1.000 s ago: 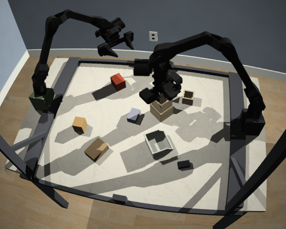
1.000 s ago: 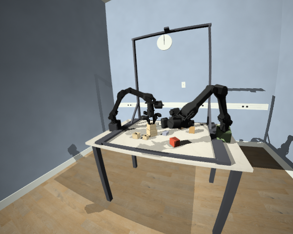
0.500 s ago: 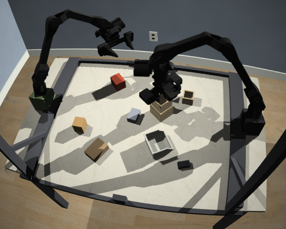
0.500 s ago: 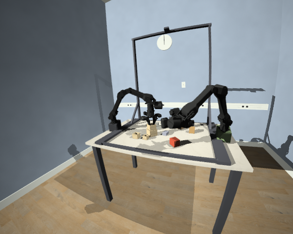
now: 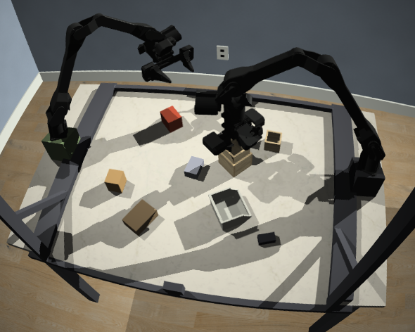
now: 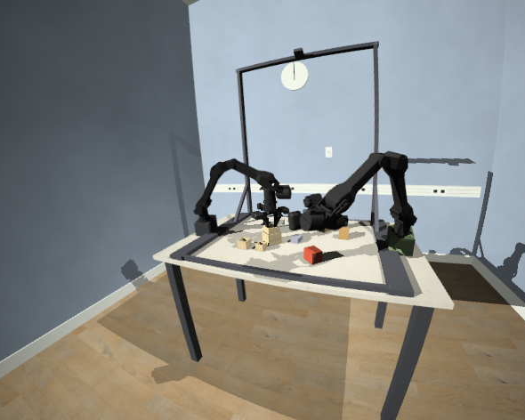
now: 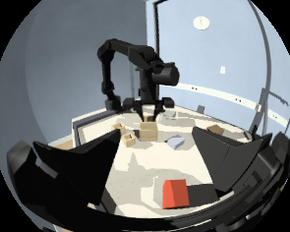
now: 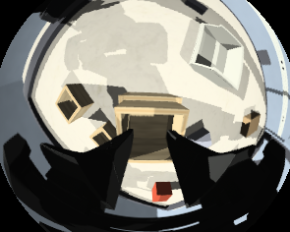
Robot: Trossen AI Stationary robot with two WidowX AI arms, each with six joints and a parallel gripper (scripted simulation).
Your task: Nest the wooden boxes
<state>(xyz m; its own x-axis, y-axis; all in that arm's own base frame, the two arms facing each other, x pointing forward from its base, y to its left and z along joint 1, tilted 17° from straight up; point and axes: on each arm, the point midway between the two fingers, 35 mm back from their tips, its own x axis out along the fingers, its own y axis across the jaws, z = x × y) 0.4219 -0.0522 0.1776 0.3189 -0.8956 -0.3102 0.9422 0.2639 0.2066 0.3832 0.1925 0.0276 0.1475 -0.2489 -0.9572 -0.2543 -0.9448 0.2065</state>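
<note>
Now: right hand 9 cm above the large wooden box. Round my right hand: grey-blue cube 4 cm behind, 12 cm to the left, 9 cm below; small wooden box 9 cm ahead, 2 cm to the right, 10 cm below; grey open tray 17 cm behind, 1 cm to the right, 8 cm below.
</note>
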